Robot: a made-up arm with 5 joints.
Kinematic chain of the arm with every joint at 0, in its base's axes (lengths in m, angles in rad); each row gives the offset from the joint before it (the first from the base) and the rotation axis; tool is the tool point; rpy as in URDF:
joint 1: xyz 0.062 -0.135 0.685 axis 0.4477 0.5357 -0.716
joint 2: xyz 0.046 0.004 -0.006 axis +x
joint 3: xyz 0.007 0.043 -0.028 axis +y
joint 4: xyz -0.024 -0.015 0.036 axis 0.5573 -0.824 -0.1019
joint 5: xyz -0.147 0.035 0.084 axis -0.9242 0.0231 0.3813
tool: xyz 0.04 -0.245 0.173 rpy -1.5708 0 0
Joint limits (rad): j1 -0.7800..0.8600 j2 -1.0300..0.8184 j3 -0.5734..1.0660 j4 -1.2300..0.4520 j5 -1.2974..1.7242
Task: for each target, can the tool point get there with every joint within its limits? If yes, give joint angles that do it. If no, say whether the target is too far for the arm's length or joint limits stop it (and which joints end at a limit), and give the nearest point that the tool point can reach.
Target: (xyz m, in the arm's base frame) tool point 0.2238 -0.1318 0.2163
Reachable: no: joint limits stop it (at a limit: joint 1, joint 2, joint 3, joint 4) | nearest point 0.2385 -0.1174 0.2751 | short by 0.062 m
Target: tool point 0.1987 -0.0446 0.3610
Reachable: no: joint limits stop it (at a limit: joint 1, joint 2, joint 4) | nearest point 0.2338 -0.0226 0.2870 | short by 0.085 m
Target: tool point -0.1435 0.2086 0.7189
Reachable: yes | joints -0.4454 -0.7151 0.0279 0.1654 1.4618
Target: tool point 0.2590 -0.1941 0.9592
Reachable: yes | joints 0.2139 -0.6901 0.8998 -0.5678 -0.7310
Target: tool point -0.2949 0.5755 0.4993
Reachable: no: too far | nearest point -0.1014 0.2474 0.5934 | short by 0.392 m
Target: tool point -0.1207 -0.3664 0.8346
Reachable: yes | joints -0.3025 0.4045 -0.3467 0.2105 0.3781
